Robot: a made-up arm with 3 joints.
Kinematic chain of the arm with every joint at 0, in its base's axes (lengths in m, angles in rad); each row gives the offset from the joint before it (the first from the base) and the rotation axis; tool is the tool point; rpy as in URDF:
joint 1: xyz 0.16 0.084 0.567 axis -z
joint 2: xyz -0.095 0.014 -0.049 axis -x
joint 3: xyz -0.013 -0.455 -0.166 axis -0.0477 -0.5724 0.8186
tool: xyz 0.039 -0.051 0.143 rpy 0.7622 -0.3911 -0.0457
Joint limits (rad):
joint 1: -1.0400..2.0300
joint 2: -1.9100..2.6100
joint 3: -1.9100..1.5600
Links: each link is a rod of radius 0.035 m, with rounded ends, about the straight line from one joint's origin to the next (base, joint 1, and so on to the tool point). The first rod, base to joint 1, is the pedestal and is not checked.
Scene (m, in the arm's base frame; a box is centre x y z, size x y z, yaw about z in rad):
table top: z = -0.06
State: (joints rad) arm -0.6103 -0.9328 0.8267
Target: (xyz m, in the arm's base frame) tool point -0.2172 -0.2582 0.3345
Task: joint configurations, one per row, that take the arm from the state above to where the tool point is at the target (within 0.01 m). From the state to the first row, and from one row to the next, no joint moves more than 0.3 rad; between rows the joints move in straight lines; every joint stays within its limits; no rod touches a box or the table.
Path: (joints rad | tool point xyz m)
1: -0.3877 -0.8180 0.5359 | 0.1889 -0.2405 0.1505
2: -0.1650 -0.7032 0.2451 | 0.1391 -0.2784 0.1827
3: 0.0576 -0.5884 -0.0457 | 0.0702 -0.3065 0.2161
4: 0.2802 -0.4735 -0.3366 | -0.0162 -0.3174 0.2516
5: 0.5029 -0.3587 -0.6274 | -0.1149 -0.3034 0.2907
6: 0.7255 -0.2439 -0.9182 | -0.2172 -0.2582 0.3345

